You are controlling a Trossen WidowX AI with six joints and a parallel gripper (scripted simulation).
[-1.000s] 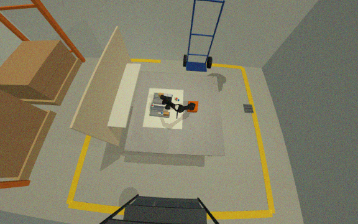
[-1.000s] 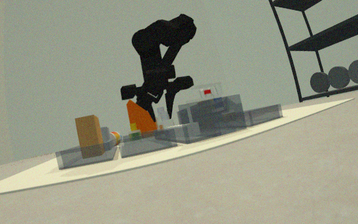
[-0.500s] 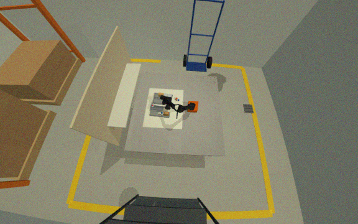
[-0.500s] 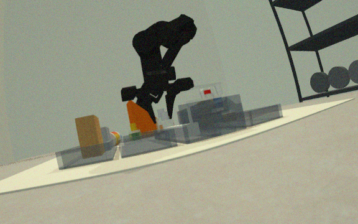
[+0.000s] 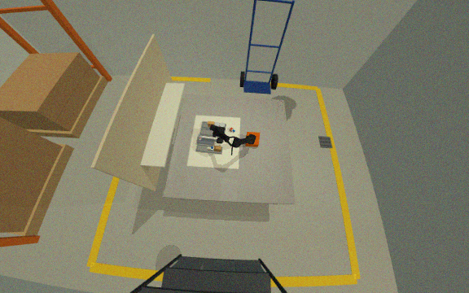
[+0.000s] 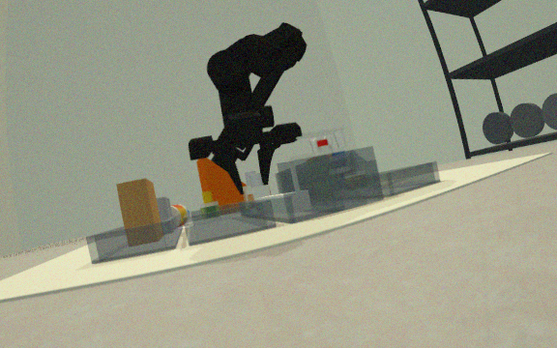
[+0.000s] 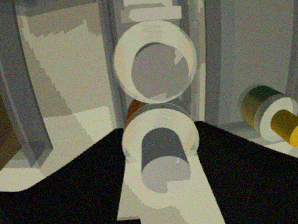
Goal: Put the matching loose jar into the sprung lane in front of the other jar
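Now: the grey housing 14 cm ahead of my gripper tip, 3 cm to the left of it and 2 cm below it.
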